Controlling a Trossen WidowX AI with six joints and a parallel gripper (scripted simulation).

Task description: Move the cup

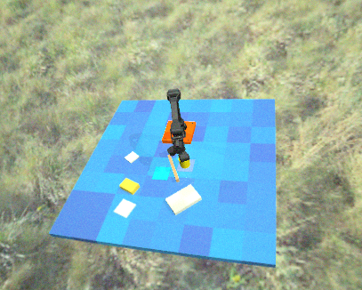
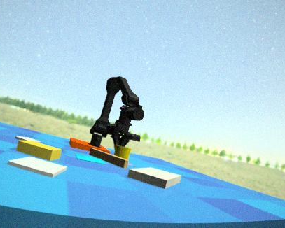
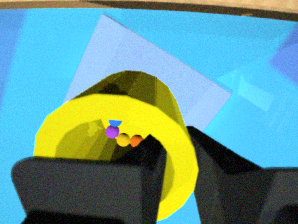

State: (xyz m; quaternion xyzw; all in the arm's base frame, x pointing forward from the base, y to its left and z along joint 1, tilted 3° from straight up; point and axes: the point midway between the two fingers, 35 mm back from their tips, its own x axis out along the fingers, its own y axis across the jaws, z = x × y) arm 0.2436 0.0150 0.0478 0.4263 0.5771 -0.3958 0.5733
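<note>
Right now the cyan pad is 150 mm to the right of my gripper tip, 70 mm ahead of it and 40 mm below it. From my gripper tip the other things lie so: yellow cup 20 mm ahead, 10 mm to the left; cream slab 300 mm ahead, 20 mm below; wooden bar 70 mm to the right, 50 mm ahead, 30 mm below.
</note>
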